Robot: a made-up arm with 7 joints. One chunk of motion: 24 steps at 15 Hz.
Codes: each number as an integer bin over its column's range. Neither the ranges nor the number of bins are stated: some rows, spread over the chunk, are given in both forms.
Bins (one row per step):
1: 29 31 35 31 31 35 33
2: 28 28 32 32 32 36 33
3: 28 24 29 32 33 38 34
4: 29 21 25 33 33 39 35
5: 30 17 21 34 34 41 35
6: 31 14 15 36 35 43 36
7: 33 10 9 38 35 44 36
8: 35 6 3 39 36 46 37
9: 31 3 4 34 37 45 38
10: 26 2 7 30 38 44 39
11: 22 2 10 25 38 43 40
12: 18 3 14 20 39 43 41
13: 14 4 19 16 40 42 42
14: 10 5 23 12 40 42 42
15: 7 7 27 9 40 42 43
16: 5 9 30 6 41 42 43
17: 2 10 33 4 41 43 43
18: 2 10 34 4 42 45 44
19: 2 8 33 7 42 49 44
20: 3 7 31 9 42 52 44
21: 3 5 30 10 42 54 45
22: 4 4 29 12 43 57 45
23: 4 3 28 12 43 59 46
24: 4 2 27 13 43 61 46
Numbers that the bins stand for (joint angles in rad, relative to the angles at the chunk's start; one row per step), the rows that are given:
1: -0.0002 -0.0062 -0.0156 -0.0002 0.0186 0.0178 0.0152
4: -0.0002 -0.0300 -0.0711 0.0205 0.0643 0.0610 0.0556
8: 0.0722 -0.0657 -0.1933 0.0824 0.1329 0.1365 0.0959
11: -0.0846 -0.0752 -0.1544 -0.0621 0.1786 0.1041 0.1563
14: -0.2294 -0.0681 -0.0822 -0.1962 0.2243 0.0933 0.1967
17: -0.3259 -0.0562 -0.0267 -0.2787 0.2471 0.1041 0.2168
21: -0.3138 -0.0681 -0.0433 -0.2168 0.2700 0.2229 0.2571
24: -0.3017 -0.0752 -0.0600 -0.1859 0.2929 0.2984 0.2773
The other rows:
2: -0.0122 -0.0133 -0.0322 0.0102 0.0414 0.0286 0.0152
3: -0.0122 -0.0229 -0.0489 0.0102 0.0643 0.0502 0.0354
5: 0.0119 -0.0395 -0.0933 0.0308 0.0871 0.0825 0.0556
6: 0.0240 -0.0467 -0.1267 0.0514 0.1100 0.1041 0.0757
7: 0.0481 -0.0562 -0.1600 0.0721 0.1100 0.1149 0.0757
9: 0.0240 -0.0729 -0.1878 0.0308 0.1557 0.1257 0.1160
10: -0.0363 -0.0752 -0.1711 -0.0105 0.1786 0.1149 0.1362
12: -0.1329 -0.0729 -0.1322 -0.1137 0.2014 0.1041 0.1765
13: -0.1811 -0.0705 -0.1044 -0.1549 0.2243 0.0933 0.1967
15: -0.2656 -0.0633 -0.0600 -0.2271 0.2243 0.0933 0.2168
16: -0.2897 -0.0586 -0.0433 -0.2581 0.2471 0.0933 0.2168
18: -0.3259 -0.0562 -0.0211 -0.2787 0.2700 0.1257 0.2370
19: -0.3259 -0.0610 -0.0267 -0.2478 0.2700 0.1689 0.2370
20: -0.3138 -0.0633 -0.0378 -0.2271 0.2700 0.2013 0.2370
22: -0.3017 -0.0705 -0.0489 -0.1962 0.2929 0.2552 0.2571
23: -0.3017 -0.0729 -0.0544 -0.1962 0.2929 0.2768 0.2773

